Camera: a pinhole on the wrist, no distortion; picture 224 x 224 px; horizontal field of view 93.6 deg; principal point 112.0 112.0 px. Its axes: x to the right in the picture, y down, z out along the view. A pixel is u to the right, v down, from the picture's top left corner.
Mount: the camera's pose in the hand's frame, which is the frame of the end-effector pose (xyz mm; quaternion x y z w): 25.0 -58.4 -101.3 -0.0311 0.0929 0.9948 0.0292
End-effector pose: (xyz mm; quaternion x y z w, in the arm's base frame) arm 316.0 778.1 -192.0 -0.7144 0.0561 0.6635 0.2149
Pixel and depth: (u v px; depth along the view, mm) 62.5 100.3 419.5
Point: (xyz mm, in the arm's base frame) 27.6 889.6 -408.8
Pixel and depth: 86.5 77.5 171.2
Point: 258.5 789.2 -258.4
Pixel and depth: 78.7 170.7 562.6
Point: -48.4 1251.4 -289.6
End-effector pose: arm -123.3 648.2 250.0 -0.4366 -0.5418 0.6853 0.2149
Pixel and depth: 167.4 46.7 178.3
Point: -108.9 538.8 195.4
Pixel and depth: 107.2 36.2 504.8
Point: -349.2 373.0 -119.4
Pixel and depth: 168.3 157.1 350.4
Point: -259.8 400.5 449.5
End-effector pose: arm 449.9 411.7 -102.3 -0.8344 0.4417 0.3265 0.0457
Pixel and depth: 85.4 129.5 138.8
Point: 492.8 425.5 -176.5
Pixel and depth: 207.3 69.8 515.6
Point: -103.6 696.1 -41.2
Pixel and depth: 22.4 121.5 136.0
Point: 520.2 364.7 -223.4
